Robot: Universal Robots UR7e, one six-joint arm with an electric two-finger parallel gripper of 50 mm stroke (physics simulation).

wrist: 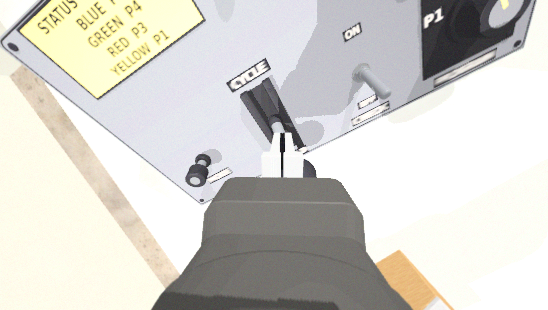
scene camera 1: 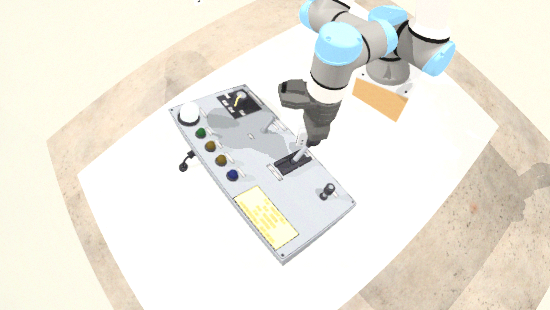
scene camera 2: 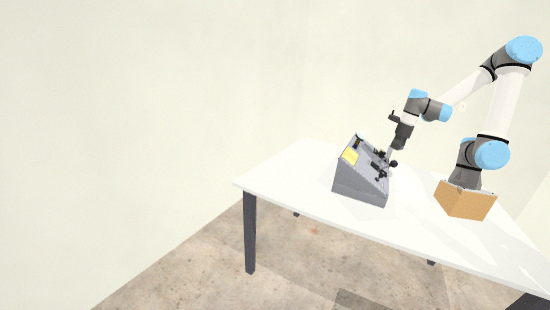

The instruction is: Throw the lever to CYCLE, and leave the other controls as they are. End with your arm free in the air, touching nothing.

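Places are measured from the arm's base along level axes (x ahead, y left, z up), in metres.
Where they show: gripper, fingertip midpoint: (wrist: 282, 144) (scene camera 1: 300, 142) (scene camera 2: 386, 157); arm's base, origin of the base link: (scene camera 1: 388, 69) (scene camera 2: 463, 185).
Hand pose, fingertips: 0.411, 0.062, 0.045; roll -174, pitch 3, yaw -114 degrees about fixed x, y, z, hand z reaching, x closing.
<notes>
Things, the pixels of their top centre, and the offset from my fingertips, as dx, dy, dz. "pt": a spot on its surface instead.
- CYCLE label, surface spot: (wrist: 248, 75) pt +0.083, +0.009, -0.048
- lever's black ball knob, middle of its top: (wrist: 285, 158) (scene camera 1: 305, 141) (scene camera 2: 389, 158) -0.014, +0.003, -0.001
- toggle switch, middle of its top: (wrist: 382, 79) (scene camera 1: 268, 120) +0.015, -0.115, -0.037
- rotary selector, middle of its top: (scene camera 1: 239, 94) +0.032, -0.234, -0.036
- small black control, middle of its top: (wrist: 187, 173) (scene camera 1: 327, 189) +0.010, +0.125, -0.029
- white dome, surface spot: (scene camera 1: 189, 113) pt +0.184, -0.217, +0.033
The grey control panel (scene camera 1: 310, 215) (scene camera 2: 352, 182) (wrist: 175, 100) stands on the table. Its lever (scene camera 1: 300, 154) (wrist: 276, 125) rises from a black slot and leans away from the CYCLE label (wrist: 248, 75), toward the panel's robot-side edge. The lever's black ball knob (scene camera 2: 394, 163) (wrist: 310, 169) is partly hidden behind the fingers in the wrist view. My gripper (scene camera 1: 300, 142) (scene camera 2: 390, 150) (wrist: 282, 144) is shut and empty. Its fingertips are at the lever's shaft, on the side away from CYCLE's label being hard to judge; whether they touch the shaft cannot be told.
A toggle switch (scene camera 1: 268, 125) (wrist: 375, 82) and a rotary selector (scene camera 1: 240, 96) (wrist: 504, 15) stand to one side of the lever, a small black control (scene camera 1: 328, 189) (wrist: 197, 175) to the other. Several coloured buttons and a white dome (scene camera 1: 189, 113) line the far edge. An orange-brown block (scene camera 1: 380, 100) (scene camera 2: 465, 201) (wrist: 406, 280) is at the arm's base.
</notes>
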